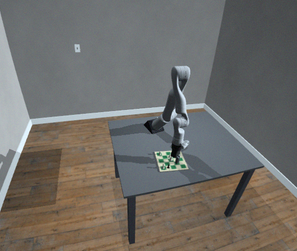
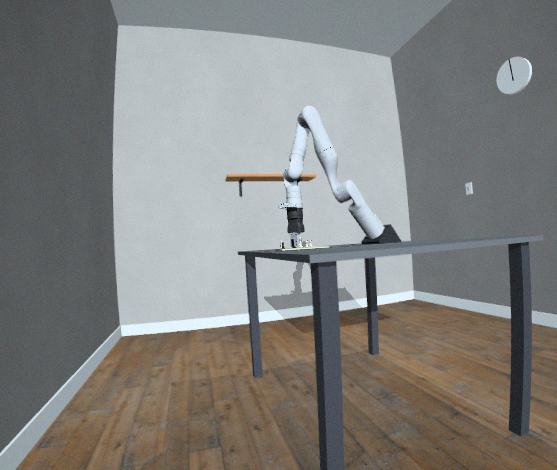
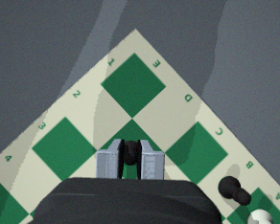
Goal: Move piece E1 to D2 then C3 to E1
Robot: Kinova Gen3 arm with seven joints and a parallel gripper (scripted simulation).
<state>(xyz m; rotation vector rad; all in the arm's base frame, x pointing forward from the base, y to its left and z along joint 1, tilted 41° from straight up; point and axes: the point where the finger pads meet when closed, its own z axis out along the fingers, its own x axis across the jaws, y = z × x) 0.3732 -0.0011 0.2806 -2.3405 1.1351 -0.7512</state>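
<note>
The white piece lies 40 mm to the right of my hand and 40 mm behind it. Round my hand: chessboard (40 mm to the right, 40 mm behind, 30 mm below).
</note>
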